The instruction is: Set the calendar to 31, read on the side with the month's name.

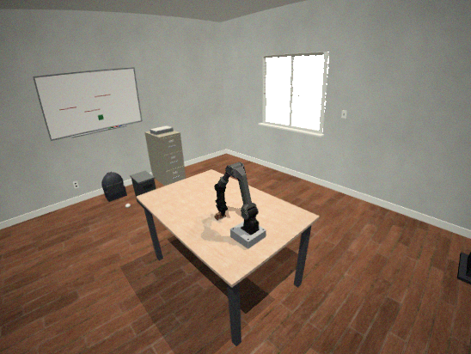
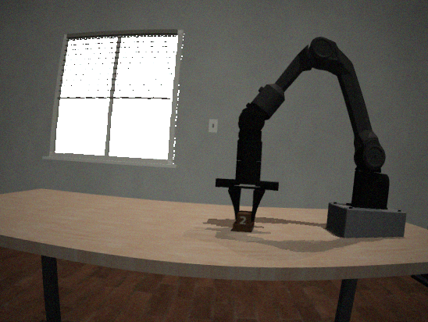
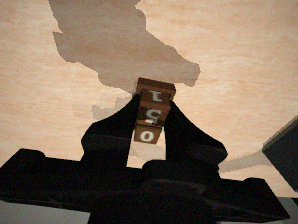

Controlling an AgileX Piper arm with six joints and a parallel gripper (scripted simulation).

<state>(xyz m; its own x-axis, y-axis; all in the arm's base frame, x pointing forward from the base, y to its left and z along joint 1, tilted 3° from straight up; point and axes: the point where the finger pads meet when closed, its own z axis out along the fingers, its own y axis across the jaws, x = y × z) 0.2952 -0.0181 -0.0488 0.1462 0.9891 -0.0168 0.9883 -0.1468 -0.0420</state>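
My hand is 20 mm to the right of the brown tray and 20 mm above it.
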